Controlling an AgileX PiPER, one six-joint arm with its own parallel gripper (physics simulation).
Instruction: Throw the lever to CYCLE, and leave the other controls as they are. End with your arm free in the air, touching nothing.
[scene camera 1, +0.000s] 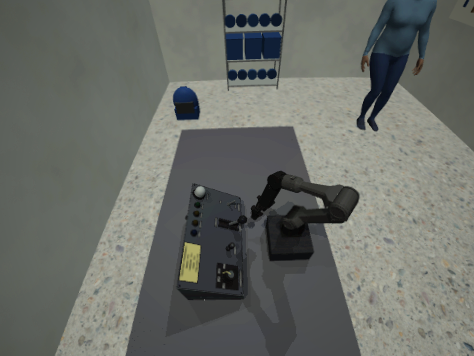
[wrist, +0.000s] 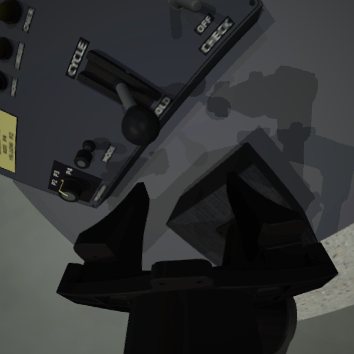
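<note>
The lever (scene camera 1: 242, 219) (wrist: 140, 124) has a black ball knob on a grey shaft. In the wrist view its shaft rises from a slot between the labels CYCLE and HOLD, and it leans toward HOLD, the knob close to that partly covered label. My gripper (scene camera 1: 254, 216) (wrist: 185, 185) is open, its fingers wide apart with nothing between them. It is in the air on the robot-base side of the panel (scene camera 1: 207, 260) (wrist: 45, 30), apart from the knob.
The CHECK toggle (scene camera 1: 232, 203) (wrist: 189, 5), MODE control (scene camera 1: 230, 246) (wrist: 83, 158) and rotary selector (scene camera 1: 229, 274) (wrist: 71, 192) flank the lever. Several round buttons, a white dome (scene camera 1: 200, 191) and a yellow label (scene camera 1: 190, 262) (wrist: 7, 142) are farther across. The robot base (scene camera 1: 290, 247) (wrist: 200, 222) stands beside the panel.
</note>
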